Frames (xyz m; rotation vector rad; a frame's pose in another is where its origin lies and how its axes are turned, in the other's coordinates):
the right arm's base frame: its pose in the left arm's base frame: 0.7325 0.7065 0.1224 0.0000 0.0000 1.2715
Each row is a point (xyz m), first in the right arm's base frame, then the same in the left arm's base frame.
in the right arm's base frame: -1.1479 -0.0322 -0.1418
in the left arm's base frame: 0.4248 -0.3999 -0.0194
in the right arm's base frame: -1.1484 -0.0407 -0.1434
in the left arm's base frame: 0.4328 -0.4028 -0.0210
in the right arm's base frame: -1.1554 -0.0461 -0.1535
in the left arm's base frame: 0.4359 -0.4111 -0.0311
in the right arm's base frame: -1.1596 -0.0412 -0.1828
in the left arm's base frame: 0.4300 -0.4137 -0.0604
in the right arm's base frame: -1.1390 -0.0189 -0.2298
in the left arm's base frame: 0.4147 -0.3874 -0.1074
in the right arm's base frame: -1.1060 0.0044 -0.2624
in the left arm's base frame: 0.4022 -0.3490 -0.1400
